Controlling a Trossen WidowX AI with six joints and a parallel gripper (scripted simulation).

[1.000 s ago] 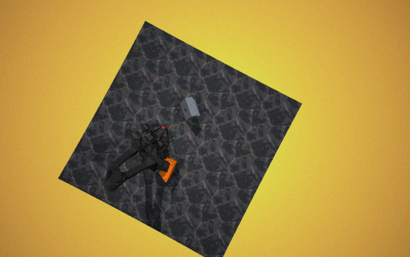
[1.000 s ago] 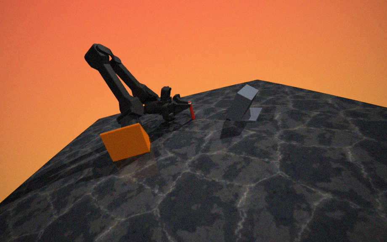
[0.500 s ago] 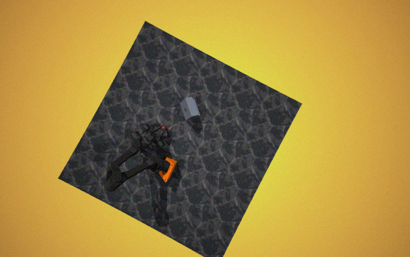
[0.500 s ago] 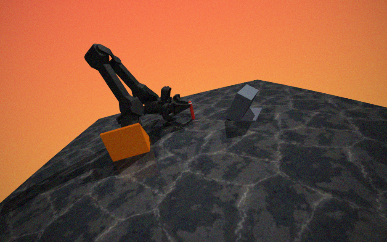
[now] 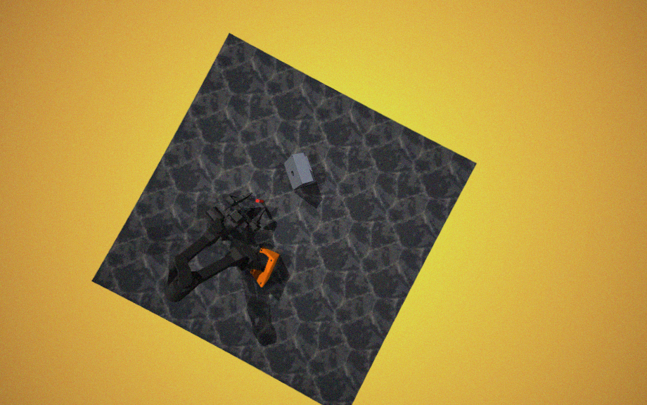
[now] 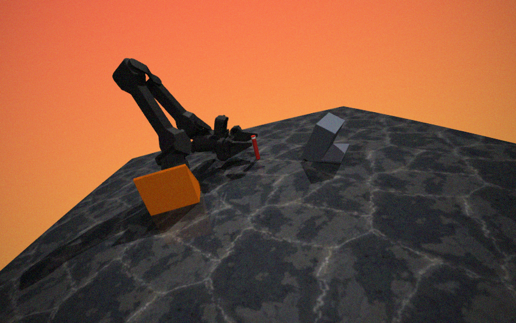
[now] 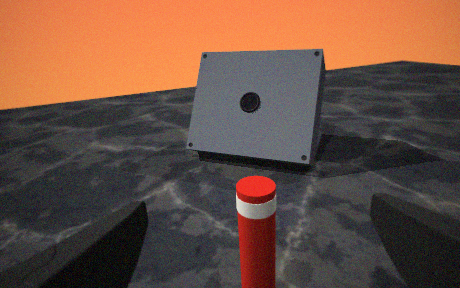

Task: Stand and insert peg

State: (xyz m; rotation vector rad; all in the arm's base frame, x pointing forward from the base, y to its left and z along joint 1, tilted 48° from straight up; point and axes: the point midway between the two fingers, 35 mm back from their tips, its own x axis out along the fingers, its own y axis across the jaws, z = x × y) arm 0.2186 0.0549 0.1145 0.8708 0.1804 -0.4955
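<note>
My gripper tip is now 10 mm above the red peg. From my gripper tip the other things lie so: grey sloped panel 180 mm ahead, 120 mm to the right, 20 mm below; then flat foot plate 190 mm ahead, 140 mm to the right, 70 mm below.
</note>
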